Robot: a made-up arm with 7 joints.
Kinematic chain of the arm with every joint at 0, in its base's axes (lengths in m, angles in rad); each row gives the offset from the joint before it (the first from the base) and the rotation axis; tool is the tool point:
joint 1: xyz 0 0 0 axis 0 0.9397 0.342
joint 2: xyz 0 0 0 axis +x
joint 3: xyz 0 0 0 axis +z
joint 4: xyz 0.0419 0 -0.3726 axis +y
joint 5: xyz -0.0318 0 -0.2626 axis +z
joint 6: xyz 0 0 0 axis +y
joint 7: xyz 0 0 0 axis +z
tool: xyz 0 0 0
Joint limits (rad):
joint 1: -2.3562..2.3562
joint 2: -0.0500..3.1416
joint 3: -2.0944..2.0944
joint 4: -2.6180..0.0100
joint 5: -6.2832..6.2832
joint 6: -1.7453..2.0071
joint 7: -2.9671..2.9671
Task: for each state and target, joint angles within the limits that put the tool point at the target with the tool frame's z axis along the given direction. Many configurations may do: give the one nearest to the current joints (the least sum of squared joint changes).
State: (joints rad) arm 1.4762 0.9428 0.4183 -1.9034 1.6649 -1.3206 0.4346
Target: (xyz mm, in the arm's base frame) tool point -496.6 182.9 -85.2 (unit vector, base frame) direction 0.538 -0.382 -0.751
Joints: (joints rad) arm 1.7645 0.2695 0.6494 -1.4059 2.1885 -1.4395 0.4346
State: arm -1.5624 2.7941 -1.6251 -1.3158 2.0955 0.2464 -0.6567
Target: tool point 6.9 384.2 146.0 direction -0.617 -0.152 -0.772
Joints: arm -2.1223 2.6906 -1.5663 -2.0145 1.9689 -0.2703 -0.6567
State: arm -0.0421 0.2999 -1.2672 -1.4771 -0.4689 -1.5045 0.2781
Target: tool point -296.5 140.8 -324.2 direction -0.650 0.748 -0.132
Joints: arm 0.7751 1.1149 -1.4555 -1.7918 0.2066 -1.3606 0.2781
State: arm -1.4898 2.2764 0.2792 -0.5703 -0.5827 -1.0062 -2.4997
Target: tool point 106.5 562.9 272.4 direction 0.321 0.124 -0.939
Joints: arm -1.3320 1.6085 0.8861 -0.4895 -0.3225 -1.0703 -2.4997
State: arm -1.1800 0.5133 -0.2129 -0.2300 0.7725 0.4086 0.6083
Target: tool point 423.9 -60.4 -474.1 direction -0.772 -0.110 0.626
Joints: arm -0.7066 -0.0175 0.2130 -0.1422 1.1468 -0.2247 0.6083
